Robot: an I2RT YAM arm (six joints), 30 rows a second.
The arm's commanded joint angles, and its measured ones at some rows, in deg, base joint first. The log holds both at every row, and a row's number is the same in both.
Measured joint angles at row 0: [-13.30, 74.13, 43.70, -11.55, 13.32, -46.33]
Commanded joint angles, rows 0 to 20: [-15.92, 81.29, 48.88, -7.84, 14.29, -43.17]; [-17.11, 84.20, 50.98, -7.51, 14.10, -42.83]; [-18.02, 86.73, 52.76, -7.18, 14.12, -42.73]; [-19.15, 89.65, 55.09, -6.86, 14.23, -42.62]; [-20.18, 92.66, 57.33, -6.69, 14.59, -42.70]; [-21.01, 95.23, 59.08, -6.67, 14.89, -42.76]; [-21.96, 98.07, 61.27, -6.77, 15.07, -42.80]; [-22.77, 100.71, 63.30, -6.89, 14.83, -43.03]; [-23.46, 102.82, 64.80, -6.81, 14.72, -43.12]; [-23.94, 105.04, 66.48, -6.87, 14.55, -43.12]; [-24.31, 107.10, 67.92, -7.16, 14.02, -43.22]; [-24.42, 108.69, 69.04, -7.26, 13.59, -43.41]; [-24.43, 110.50, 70.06, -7.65, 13.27, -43.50]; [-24.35, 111.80, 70.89, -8.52, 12.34, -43.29]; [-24.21, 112.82, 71.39, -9.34, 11.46, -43.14]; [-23.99, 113.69, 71.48, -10.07, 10.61, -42.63]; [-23.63, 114.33, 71.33, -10.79, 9.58, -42.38]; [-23.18, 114.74, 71.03, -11.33, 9.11, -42.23]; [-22.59, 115.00, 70.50, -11.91, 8.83, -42.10]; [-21.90, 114.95, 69.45, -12.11, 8.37, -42.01]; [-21.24, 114.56, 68.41, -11.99, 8.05, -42.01]
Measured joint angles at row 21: [-23.03, 114.54, 69.71, -10.07, 10.90, -43.33]
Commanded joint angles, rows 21 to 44: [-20.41, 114.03, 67.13, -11.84, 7.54, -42.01]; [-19.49, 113.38, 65.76, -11.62, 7.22, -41.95]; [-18.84, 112.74, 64.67, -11.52, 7.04, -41.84]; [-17.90, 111.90, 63.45, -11.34, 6.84, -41.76]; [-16.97, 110.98, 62.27, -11.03, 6.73, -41.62]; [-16.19, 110.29, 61.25, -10.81, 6.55, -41.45]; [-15.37, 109.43, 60.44, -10.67, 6.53, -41.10]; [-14.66, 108.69, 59.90, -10.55, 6.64, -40.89]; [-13.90, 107.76, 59.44, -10.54, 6.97, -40.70]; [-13.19, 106.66, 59.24, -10.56, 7.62, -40.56]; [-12.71, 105.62, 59.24, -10.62, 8.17, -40.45]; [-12.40, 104.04, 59.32, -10.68, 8.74, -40.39]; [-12.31, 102.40, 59.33, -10.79, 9.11, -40.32]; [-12.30, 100.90, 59.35, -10.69, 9.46, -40.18]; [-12.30, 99.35, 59.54, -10.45, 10.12, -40.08]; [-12.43, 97.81, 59.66, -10.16, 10.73, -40.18]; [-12.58, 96.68, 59.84, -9.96, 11.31, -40.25]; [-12.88, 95.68, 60.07, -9.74, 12.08, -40.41]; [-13.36, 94.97, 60.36, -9.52, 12.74, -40.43]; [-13.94, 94.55, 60.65, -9.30, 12.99, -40.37]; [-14.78, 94.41, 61.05, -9.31, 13.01, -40.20]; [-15.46, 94.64, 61.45, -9.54, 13.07, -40.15]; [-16.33, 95.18, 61.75, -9.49, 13.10, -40.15]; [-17.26, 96.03, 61.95, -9.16, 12.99, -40.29]
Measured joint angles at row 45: [-15.20, 94.50, 61.28, -9.28, 11.73, -41.28]
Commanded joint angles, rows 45 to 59: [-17.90, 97.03, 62.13, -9.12, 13.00, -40.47]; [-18.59, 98.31, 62.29, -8.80, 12.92, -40.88]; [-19.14, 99.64, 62.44, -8.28, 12.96, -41.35]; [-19.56, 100.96, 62.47, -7.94, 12.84, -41.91]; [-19.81, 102.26, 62.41, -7.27, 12.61, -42.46]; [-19.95, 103.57, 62.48, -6.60, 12.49, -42.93]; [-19.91, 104.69, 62.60, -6.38, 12.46, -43.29]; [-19.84, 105.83, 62.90, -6.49, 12.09, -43.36]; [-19.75, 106.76, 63.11, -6.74, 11.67, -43.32]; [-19.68, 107.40, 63.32, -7.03, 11.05, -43.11]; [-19.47, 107.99, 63.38, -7.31, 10.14, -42.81]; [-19.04, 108.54, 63.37, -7.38, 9.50, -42.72]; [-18.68, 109.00, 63.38, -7.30, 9.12, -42.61]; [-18.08, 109.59, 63.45, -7.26, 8.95, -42.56]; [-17.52, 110.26, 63.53, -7.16, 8.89, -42.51]
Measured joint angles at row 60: [-18.98, 109.21, 62.26, -7.97, 10.76, -42.81]
